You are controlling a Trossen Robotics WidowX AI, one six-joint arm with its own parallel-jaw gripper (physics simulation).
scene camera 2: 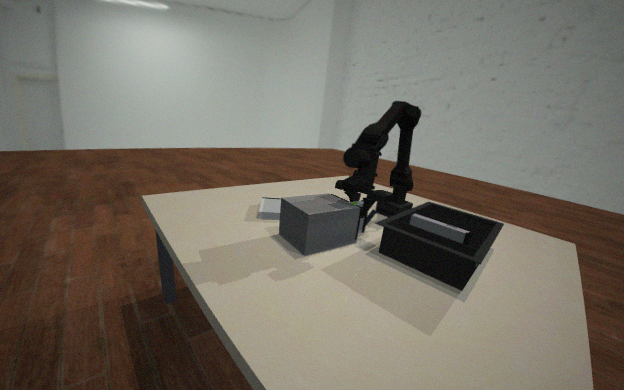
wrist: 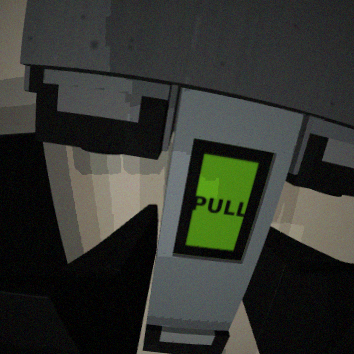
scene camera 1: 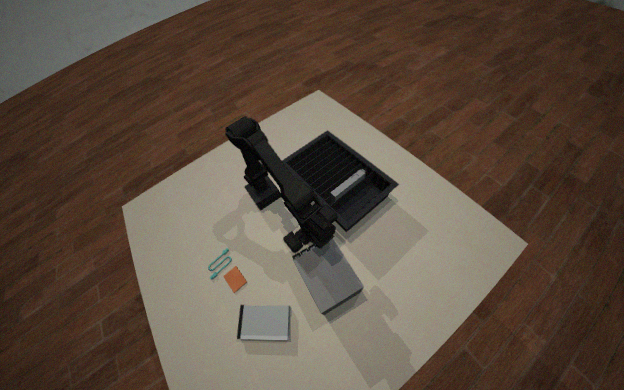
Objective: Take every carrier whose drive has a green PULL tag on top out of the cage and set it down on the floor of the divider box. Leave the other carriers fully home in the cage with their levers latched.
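Frame: origin at the arm's base, x right, y ahead, z up, level; metres.
Seen in the pictures: gripper, fingertip midpoint: (wrist: 188, 211); arm's base, link origin: (scene camera 2: 397, 201) (scene camera 1: 260, 185).
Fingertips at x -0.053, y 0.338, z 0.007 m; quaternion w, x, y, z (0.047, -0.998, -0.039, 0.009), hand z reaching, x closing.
Note:
Pixels of each thing's top centre, then the offset from my fingertips to it. "*": a spot on its surface instead.
- grey cage, top centre: (scene camera 2: 322, 202) (scene camera 1: 326, 271) dy +0.127, dx +0.041, dz +0.052 m
- green PULL tag, surface spot: (wrist: 221, 201) (scene camera 2: 354, 203) * dy +0.025, dx +0.003, dz +0.045 m
- black divider box, top centre: (scene camera 2: 447, 223) (scene camera 1: 335, 172) dy -0.170, dx -0.223, dz +0.025 m
- grey carrier, top centre: (scene camera 2: 441, 222) (scene camera 1: 349, 181) dy -0.091, dx -0.230, dz +0.045 m
- grey notebook, top centre: (scene camera 1: 262, 321) (scene camera 2: 274, 204) dy +0.122, dx +0.303, dz -0.040 m
- orange pad, top centre: (scene camera 1: 234, 279) dy -0.071, dx +0.329, dz -0.062 m
- teal cable, top centre: (scene camera 1: 219, 263) dy -0.162, dx +0.356, dz -0.058 m
The grey cage (scene camera 1: 334, 278) (scene camera 2: 318, 228) (wrist: 211, 42) stands on the table. One carrier (wrist: 211, 288) with a green PULL tag (wrist: 221, 201) (scene camera 2: 356, 202) sticks partly out of the cage's front. My gripper (wrist: 188, 211) (scene camera 1: 306, 248) (scene camera 2: 361, 210) is shut on this carrier, one dark finger on each side of it. Neighbouring carriers sit home in the cage on the left (wrist: 98, 116) and on the right (wrist: 326, 165). The black divider box (scene camera 1: 388, 178) (scene camera 2: 426, 255) holds one grey carrier (scene camera 1: 348, 183) (scene camera 2: 438, 228) lying on its floor. In scene camera 1 the arm hides the held carrier.
A grey notebook (scene camera 1: 264, 322) (scene camera 2: 269, 206), an orange pad (scene camera 1: 235, 279) and a teal cable (scene camera 1: 219, 264) lie on the table left of the cage. The arm's base (scene camera 1: 262, 189) stands beside the divider box.

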